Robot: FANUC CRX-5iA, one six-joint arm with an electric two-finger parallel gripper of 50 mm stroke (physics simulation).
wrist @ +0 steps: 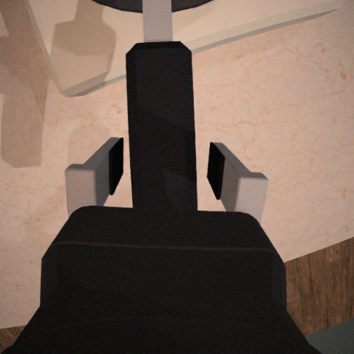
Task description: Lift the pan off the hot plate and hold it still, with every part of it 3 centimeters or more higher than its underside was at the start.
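The pan's black handle [161, 100] runs down the middle of the wrist view, with its grey metal neck [157, 22] at the top edge. The pan's bowl is out of view. The pale hot plate [210, 25] lies across the top, with the edge of its dark round burner [115, 5] showing. My gripper [165, 157] is open, its fingers on either side of the handle with a gap at each side. The near end of the handle is hidden by the gripper's body. Whether the fingertips are level with the handle is hard to tell.
A pale, marbled table top [280, 120] lies below, its curved edge at the lower right. Brown wooden floor [320, 280] shows beyond it, with a dark grey-green surface [335, 340] in the corner. Shadows fall on the table and hot plate at the left.
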